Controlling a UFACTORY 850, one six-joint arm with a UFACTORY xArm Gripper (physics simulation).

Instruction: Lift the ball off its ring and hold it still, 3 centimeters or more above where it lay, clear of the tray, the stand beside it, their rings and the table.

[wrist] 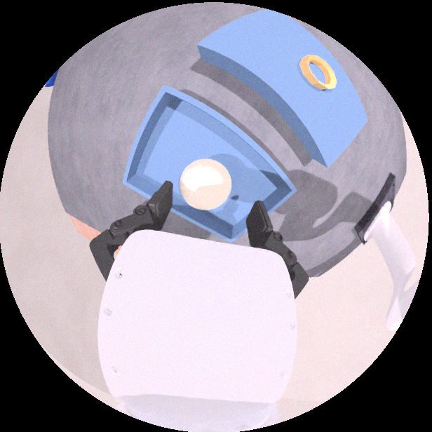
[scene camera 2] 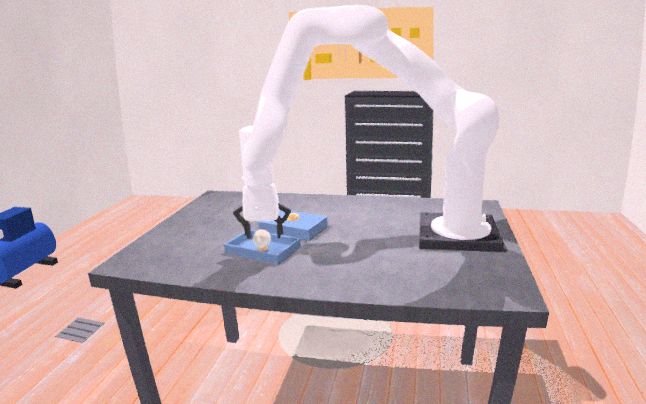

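A cream-white ball rests on a small orange ring inside the blue tray. In the wrist view the ball hides its ring. My gripper is open and empty and points down. Its black fingers stand wide apart, one to each side of the ball in both views, with a gap on each side. In the wrist view the ball shows a little beyond the fingertips. How far the tips reach down beside it is hard to tell.
The blue stand is a raised block close beside the tray, with an orange ring on top. Both stand on the dark grey table. The arm's black base is to the right in the scene view.
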